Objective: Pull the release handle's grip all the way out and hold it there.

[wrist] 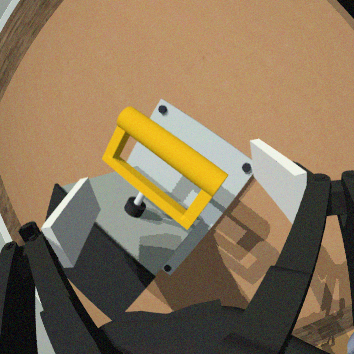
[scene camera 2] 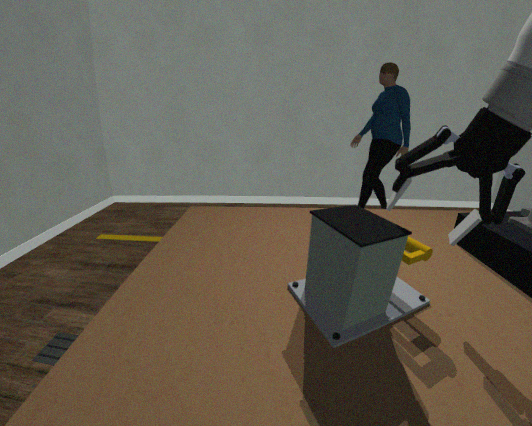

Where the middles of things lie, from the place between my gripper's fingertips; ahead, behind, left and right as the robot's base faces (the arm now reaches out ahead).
Now: hand 15 cm above the base plate (scene camera 2: 404,299), 9 cm short of it and 2 cm to the right of it.
